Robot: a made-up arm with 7 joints. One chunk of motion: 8 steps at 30 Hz.
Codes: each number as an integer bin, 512 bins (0 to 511) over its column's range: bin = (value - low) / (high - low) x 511, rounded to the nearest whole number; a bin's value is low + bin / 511 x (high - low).
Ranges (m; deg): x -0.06..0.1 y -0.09..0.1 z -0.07..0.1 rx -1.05..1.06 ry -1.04..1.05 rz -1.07..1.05
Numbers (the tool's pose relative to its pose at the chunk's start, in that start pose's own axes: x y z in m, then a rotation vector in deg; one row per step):
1: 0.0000 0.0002 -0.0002 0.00 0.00 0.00
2: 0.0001 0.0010 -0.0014 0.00 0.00 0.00
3: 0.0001 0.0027 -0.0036 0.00 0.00 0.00
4: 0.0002 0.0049 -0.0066 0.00 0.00 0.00
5: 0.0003 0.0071 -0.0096 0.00 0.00 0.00
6: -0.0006 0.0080 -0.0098 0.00 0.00 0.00
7: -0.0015 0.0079 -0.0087 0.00 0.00 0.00
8: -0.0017 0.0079 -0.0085 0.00 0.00 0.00
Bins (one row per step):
1: 192 243 210 254 254 258
2: 192 245 206 254 254 258
3: 192 249 200 254 254 258
4: 192 255 191 254 254 258
5: 193 261 182 254 254 258
6: 190 264 181 254 254 258
7: 187 263 184 254 254 258
8: 186 263 185 254 254 258

